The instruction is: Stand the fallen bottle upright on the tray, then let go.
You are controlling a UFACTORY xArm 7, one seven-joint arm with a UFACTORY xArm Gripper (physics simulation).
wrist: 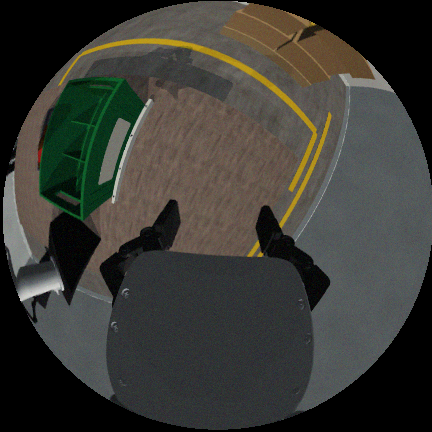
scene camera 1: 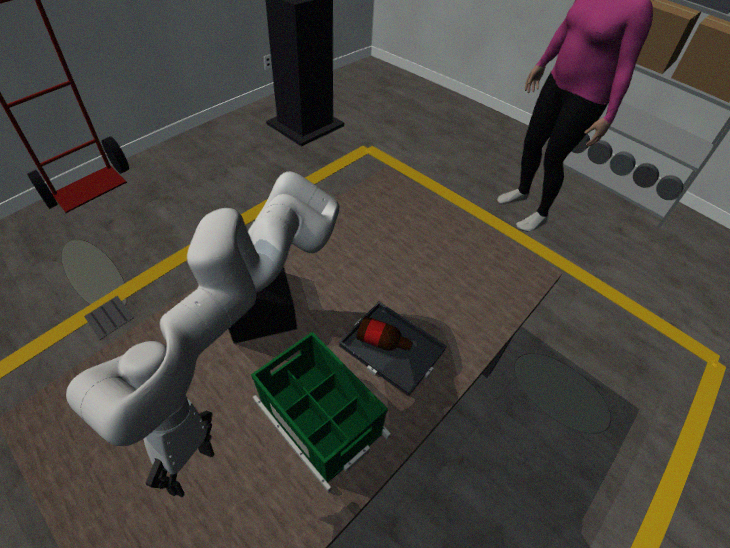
Labels:
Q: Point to a brown bottle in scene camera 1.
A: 374, 332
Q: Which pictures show the gripper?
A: The wrist view and scene camera 1: all of them.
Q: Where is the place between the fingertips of the gripper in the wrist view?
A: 218, 213

